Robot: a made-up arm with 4 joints. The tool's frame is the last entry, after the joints.
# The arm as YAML. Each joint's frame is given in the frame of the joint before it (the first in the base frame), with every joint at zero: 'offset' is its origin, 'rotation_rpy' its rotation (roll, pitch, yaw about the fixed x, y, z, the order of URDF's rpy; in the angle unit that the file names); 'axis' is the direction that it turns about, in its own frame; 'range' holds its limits. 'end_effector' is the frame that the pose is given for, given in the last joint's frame.
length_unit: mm
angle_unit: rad
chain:
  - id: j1
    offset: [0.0, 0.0, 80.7]
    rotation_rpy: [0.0, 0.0, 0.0]
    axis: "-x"
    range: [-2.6, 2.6]
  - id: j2
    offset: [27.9, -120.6, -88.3]
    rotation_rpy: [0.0, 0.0, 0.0]
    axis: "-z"
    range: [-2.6, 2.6]
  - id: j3
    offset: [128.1, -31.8, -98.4]
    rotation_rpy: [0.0, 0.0, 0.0]
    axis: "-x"
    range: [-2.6, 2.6]
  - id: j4
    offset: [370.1, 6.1, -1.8]
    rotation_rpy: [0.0, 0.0, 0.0]
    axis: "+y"
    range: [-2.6, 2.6]
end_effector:
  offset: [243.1, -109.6, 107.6]
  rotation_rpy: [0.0, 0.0, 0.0]
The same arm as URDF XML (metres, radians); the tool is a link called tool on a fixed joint. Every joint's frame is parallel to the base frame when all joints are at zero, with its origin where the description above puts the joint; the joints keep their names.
<robot name="arm">
  <joint name="tool_joint" type="fixed">
    <parent link="link4"/>
    <child link="tool"/>
    <origin xyz="0.2431 -0.1096 0.1076" rpy="0.0000 0.0000 0.0000"/>
  </joint>
  <joint name="j4" type="revolute">
    <parent link="link3"/>
    <child link="link4"/>
    <origin xyz="0.3701 0.0061 -0.0018" rpy="0.0000 0.0000 0.0000"/>
    <axis xyz="0 1 0"/>
    <limit lower="-2.6000" upper="2.6000"/>
  </joint>
  <joint name="j3" type="revolute">
    <parent link="link2"/>
    <child link="link3"/>
    <origin xyz="0.1281 -0.0318 -0.0984" rpy="0.0000 0.0000 0.0000"/>
    <axis xyz="-1 0 0"/>
    <limit lower="-2.6000" upper="2.6000"/>
  </joint>
  <joint name="j2" type="revolute">
    <parent link="link1"/>
    <child link="link2"/>
    <origin xyz="0.0279 -0.1206 -0.0883" rpy="0.0000 0.0000 0.0000"/>
    <axis xyz="0 0 -1"/>
    <limit lower="-2.6000" upper="2.6000"/>
  </joint>
  <joint name="j1" type="revolute">
    <parent link="base"/>
    <child link="link1"/>
    <origin xyz="0.0000 0.0000 0.0807" rpy="0.0000 0.0000 0.0000"/>
    <axis xyz="-1 0 0"/>
    <limit lower="-2.6000" upper="2.6000"/>
  </joint>
  <link name="base"/>
  <link name="link1"/>
  <link name="link2"/>
  <link name="link3"/>
  <link name="link4"/>
  <link name="tool"/>
</robot>

